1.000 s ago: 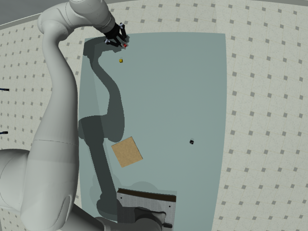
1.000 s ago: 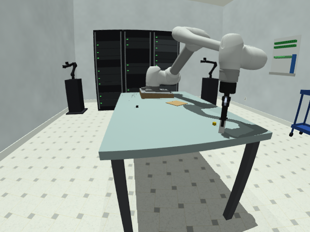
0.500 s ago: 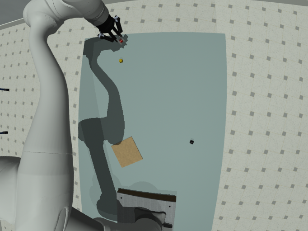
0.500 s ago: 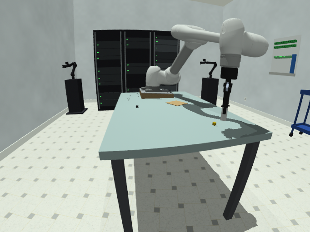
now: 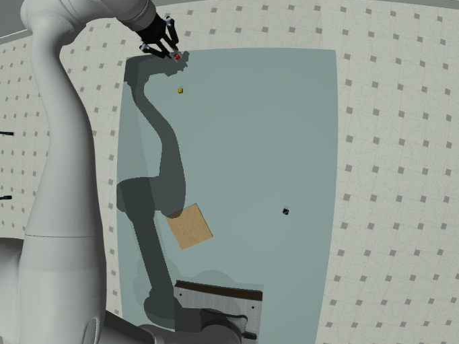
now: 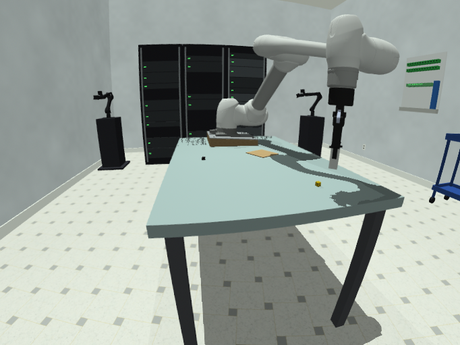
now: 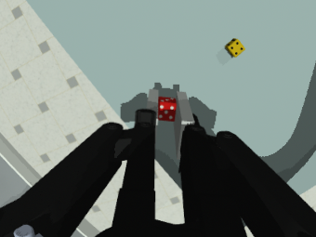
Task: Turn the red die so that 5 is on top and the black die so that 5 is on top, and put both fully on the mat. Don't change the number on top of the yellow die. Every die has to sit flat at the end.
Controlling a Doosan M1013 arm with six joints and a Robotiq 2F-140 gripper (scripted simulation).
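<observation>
Right now my hand is 610 mm past the tan mat, 130 mm above it and 30 mm to the left of it. From my hand the other things lie so: black die (520 mm behind, 380 mm to the right, 130 mm below); yellow die (130 mm below, 90 mm behind, 20 mm to the left); red die (30 mm below).
</observation>
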